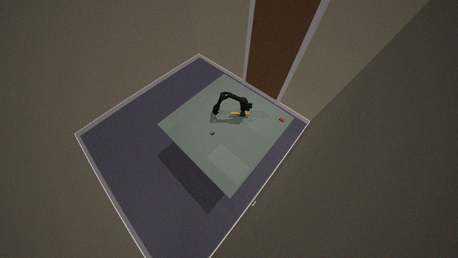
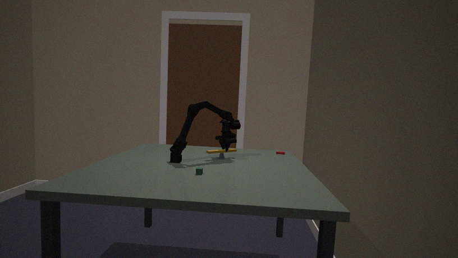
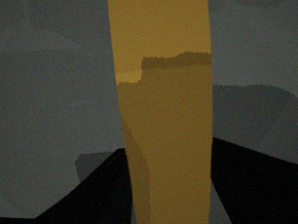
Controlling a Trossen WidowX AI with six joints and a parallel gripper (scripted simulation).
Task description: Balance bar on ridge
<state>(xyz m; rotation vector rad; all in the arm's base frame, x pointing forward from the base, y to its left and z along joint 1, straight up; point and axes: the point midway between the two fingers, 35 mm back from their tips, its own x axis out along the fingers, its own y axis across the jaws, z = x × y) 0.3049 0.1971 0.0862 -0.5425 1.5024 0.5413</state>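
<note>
The yellow bar is 2 cm behind my gripper tip and 2 cm to the right of it. Also, from my gripper tip: green cube 11 cm behind, 45 cm to the right, 4 cm below; flat red block 44 cm ahead, 30 cm to the left, 4 cm below.
</note>
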